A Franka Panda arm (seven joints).
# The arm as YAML. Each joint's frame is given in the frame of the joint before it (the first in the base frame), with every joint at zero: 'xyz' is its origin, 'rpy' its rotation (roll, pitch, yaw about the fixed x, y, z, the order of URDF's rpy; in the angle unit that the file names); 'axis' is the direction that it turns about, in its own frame. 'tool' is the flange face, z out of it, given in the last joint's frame.
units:
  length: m
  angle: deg
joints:
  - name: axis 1
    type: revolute
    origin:
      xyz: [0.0, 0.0, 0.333]
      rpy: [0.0, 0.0, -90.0]
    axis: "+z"
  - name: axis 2
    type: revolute
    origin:
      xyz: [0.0, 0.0, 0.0]
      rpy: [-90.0, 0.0, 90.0]
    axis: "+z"
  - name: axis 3
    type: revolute
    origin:
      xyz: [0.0, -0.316, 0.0]
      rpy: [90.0, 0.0, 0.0]
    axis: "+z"
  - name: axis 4
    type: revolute
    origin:
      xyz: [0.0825, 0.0, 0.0]
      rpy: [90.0, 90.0, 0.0]
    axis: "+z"
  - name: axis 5
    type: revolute
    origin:
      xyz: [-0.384, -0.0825, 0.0]
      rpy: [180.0, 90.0, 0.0]
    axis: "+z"
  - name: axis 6
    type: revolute
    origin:
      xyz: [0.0, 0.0, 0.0]
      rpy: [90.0, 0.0, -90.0]
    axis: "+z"
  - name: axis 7
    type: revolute
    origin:
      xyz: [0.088, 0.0, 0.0]
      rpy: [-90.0, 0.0, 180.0]
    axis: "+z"
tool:
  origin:
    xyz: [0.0, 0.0, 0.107]
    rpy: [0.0, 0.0, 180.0]
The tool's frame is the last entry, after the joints.
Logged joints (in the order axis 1, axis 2, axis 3, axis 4, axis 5, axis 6, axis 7), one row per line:
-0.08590, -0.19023, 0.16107, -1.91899, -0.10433, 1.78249, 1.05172
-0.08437, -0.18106, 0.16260, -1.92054, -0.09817, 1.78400, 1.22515
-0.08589, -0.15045, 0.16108, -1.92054, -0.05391, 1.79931, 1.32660
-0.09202, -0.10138, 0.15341, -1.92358, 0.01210, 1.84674, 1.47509
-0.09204, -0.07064, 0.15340, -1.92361, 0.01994, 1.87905, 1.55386
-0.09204, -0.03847, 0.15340, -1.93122, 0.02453, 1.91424, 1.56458
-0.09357, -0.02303, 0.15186, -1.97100, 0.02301, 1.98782, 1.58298
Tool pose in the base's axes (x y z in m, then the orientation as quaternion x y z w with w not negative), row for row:
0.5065, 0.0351, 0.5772, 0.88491, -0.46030, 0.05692, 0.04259
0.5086, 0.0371, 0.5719, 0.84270, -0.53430, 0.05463, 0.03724
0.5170, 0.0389, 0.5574, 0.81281, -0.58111, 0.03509, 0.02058
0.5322, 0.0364, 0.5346, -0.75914, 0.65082, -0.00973, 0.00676
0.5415, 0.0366, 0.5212, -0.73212, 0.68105, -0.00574, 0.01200
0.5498, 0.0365, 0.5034, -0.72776, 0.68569, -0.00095, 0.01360
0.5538, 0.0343, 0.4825, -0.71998, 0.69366, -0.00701, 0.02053
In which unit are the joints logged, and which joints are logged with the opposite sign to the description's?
The joints are logged in radians. Opposite sign: none.
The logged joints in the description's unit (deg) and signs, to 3 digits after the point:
-4.922, -10.899, 9.229, -109.950, -5.978, 102.129, 60.259
-4.834, -10.374, 9.316, -110.039, -5.625, 102.216, 70.196
-4.921, -8.620, 9.229, -110.039, -3.089, 103.093, 76.009
-5.272, -5.809, 8.790, -110.213, 0.693, 105.810, 84.516
-5.274, -4.047, 8.789, -110.215, 1.142, 107.662, 89.030
-5.274, -2.204, 8.789, -110.651, 1.405, 109.678, 89.644
-5.361, -1.320, 8.701, -112.930, 1.318, 113.894, 90.698

